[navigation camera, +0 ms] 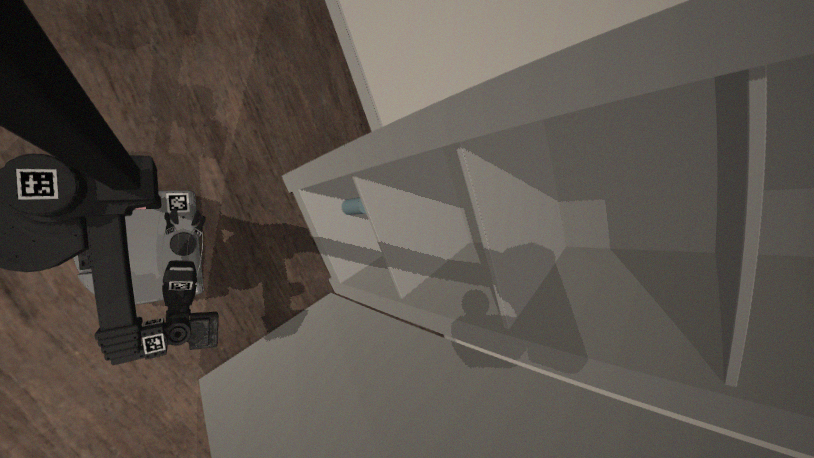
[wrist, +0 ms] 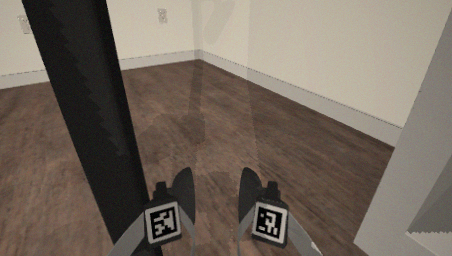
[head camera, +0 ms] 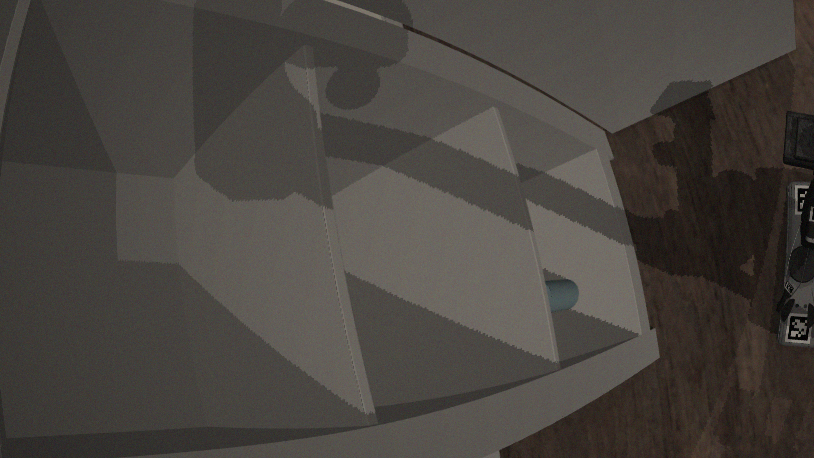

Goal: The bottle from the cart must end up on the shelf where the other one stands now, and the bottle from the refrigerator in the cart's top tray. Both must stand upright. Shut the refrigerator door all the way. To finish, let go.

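Seen in the pictures: gripper, fingertip midpoint: [navigation camera: 186, 210] [wrist: 217, 186] [head camera: 795, 323]; robot's base at its link origin: [navigation camera: 182, 241] [head camera: 802, 264].
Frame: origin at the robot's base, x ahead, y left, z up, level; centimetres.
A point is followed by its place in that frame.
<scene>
The refrigerator [head camera: 580, 381] @(x 39.6, y 20.6, z 49.1 cm) [navigation camera: 455, 122] @(x 39.6, y 20.7, z 93.6 cm) [wrist: 405, 175] @(x 39.2, y 21.6, z 24.6 cm) is open, seen sideways in the head and navigation views. Its door [head camera: 683, 39] @(x 24.4, y -40.8, z 35.7 cm) [navigation camera: 318, 393] @(x 25.3, y -40.5, z 56.5 cm) stands wide open, at the top of the head view and the bottom of the navigation view. A teal bottle [head camera: 563, 294] @(x 59.7, y 9.1, z 21.0 cm) [navigation camera: 352, 206] @(x 59.7, y 9.7, z 22.2 cm) appears upright in the lowest compartment, partly hidden by the shelf edge above it. My gripper [navigation camera: 185, 218] @(x 1.7, y 9.4, z 40.5 cm) [wrist: 217, 186] @(x 1.7, y 9.4, z 40.5 cm) is open and empty, drawn in over my base, apart from the refrigerator. The cart and its bottle do not show in these views.
My dark mast [wrist: 85, 115] @(x -7.0, y 11.6, z 46.4 cm) crosses the left of the wrist view. Brown wooden floor [head camera: 711, 353] @(x 22.9, y 22.7, z 0.0 cm) [navigation camera: 273, 74] @(x 36.2, y 69.4, z 0.0 cm) [wrist: 170, 130] @(x -7.6, y 90.9, z 0.0 cm) lies between my base [navigation camera: 145, 250] @(x -9.7, y -0.9, z 16.0 cm) and the refrigerator. Cream walls [navigation camera: 483, 45] @(x 83.9, y 61.8, z 73.4 cm) [wrist: 320, 45] @(x 68.0, y 103.3, z 33.0 cm) stand beyond, meeting in a corner in the wrist view.
</scene>
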